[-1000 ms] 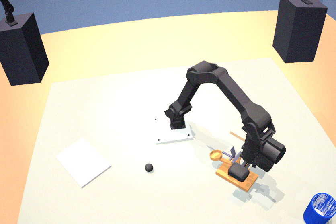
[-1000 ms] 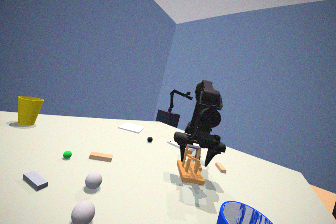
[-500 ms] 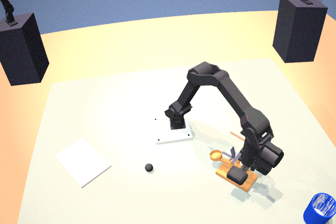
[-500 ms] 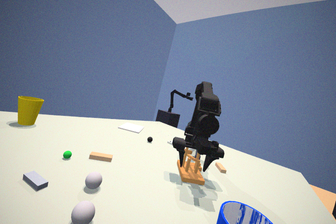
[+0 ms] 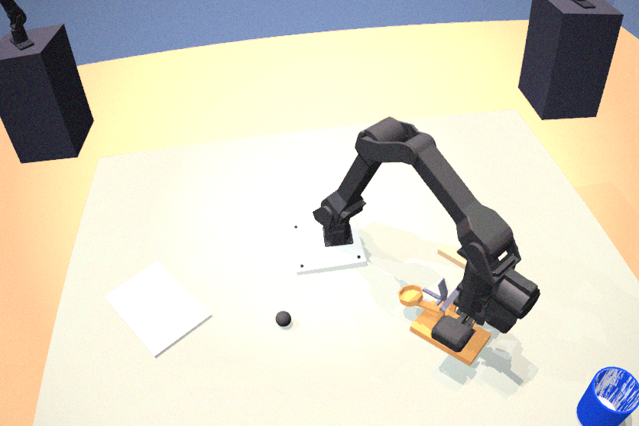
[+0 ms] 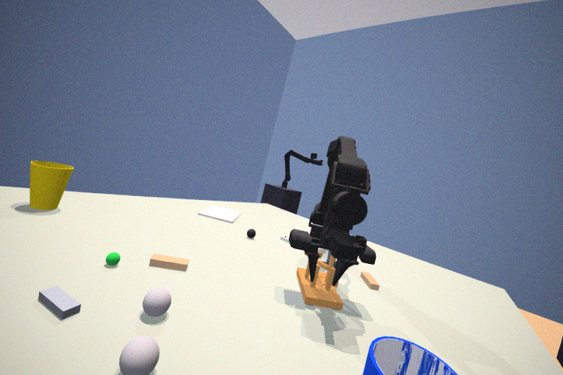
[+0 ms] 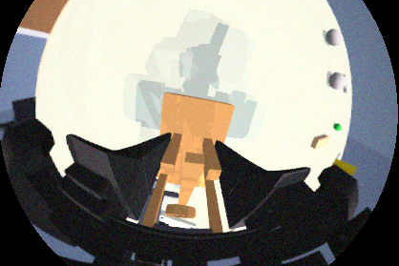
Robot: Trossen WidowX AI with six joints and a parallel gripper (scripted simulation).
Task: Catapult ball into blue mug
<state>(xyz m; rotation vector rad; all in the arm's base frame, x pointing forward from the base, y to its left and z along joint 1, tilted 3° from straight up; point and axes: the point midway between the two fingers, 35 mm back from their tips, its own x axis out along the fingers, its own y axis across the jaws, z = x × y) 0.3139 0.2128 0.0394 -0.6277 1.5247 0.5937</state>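
Right now my gripper tip is 90 mm past the dark ball, 340 mm to the left of it and 20 mm above it. Also, from my gripper tip: blue mug: 210 mm ahead, 210 mm to the left; then green ball: 340 mm ahead, 260 mm to the right, 20 mm below; then orange wooden catapult: 60 mm behind, 40 mm to the right, 20 mm above.
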